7 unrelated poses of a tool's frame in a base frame.
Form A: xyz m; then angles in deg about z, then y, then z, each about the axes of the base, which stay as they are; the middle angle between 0 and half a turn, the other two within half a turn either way.
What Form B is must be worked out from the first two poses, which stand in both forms.
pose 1, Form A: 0.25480, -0.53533, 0.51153, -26.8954, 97.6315, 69.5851
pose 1, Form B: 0.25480, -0.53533, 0.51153, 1.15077, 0.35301, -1.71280
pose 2, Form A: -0.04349, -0.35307, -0.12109, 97.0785, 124.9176, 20.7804
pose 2, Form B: -0.04349, -0.35307, -0.12109, -2.03268, 0.87358, -2.67137
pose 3, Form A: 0.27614, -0.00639, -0.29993, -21.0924, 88.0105, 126.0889
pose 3, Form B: 0.27614, -0.00639, -0.29993, 1.22796, -0.62943, -1.52784
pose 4, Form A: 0.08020, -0.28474, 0.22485, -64.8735, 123.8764, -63.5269
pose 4, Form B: 0.08020, -0.28474, 0.22485, -2.97382, 0.37912, 2.21431
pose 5, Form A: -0.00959, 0.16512, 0.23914, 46.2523, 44.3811, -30.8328
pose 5, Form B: -0.00959, 0.16512, 0.23914, 0.11144, 0.64422, 0.46491
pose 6, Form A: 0.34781, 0.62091, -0.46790, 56.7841, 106.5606, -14.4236
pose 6, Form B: 0.34781, 0.62091, -0.46790, -1.41641, 1.18983, 2.44431
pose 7, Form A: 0.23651, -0.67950, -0.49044, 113.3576, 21.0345, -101.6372
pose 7, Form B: 0.23651, -0.67950, -0.49044, 0.21776, -0.07246, 0.36022
